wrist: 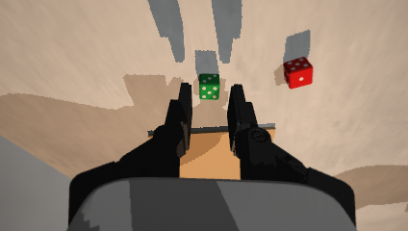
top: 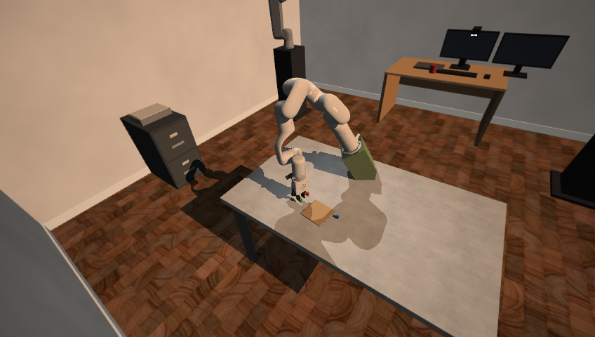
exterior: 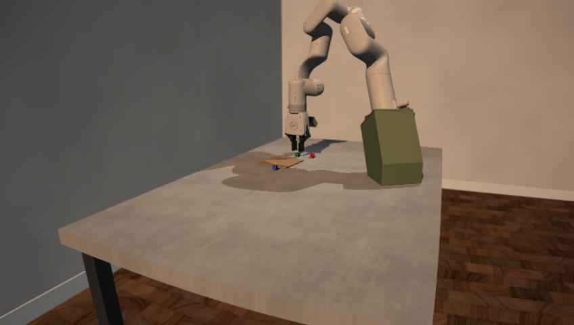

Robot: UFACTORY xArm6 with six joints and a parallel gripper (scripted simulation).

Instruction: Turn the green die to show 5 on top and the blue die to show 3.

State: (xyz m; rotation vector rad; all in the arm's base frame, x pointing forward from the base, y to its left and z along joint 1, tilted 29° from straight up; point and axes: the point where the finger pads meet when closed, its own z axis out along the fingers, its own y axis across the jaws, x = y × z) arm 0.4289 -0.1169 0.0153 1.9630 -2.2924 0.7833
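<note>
Now: hand 4 cm above the green die. Also, from my hand: blue die (24 cm to the left, 4 cm below, 2 cm behind); then tan mat (13 cm to the left, 4 cm below, 2 cm ahead); then red die (7 cm behind, 4 cm below).
</note>
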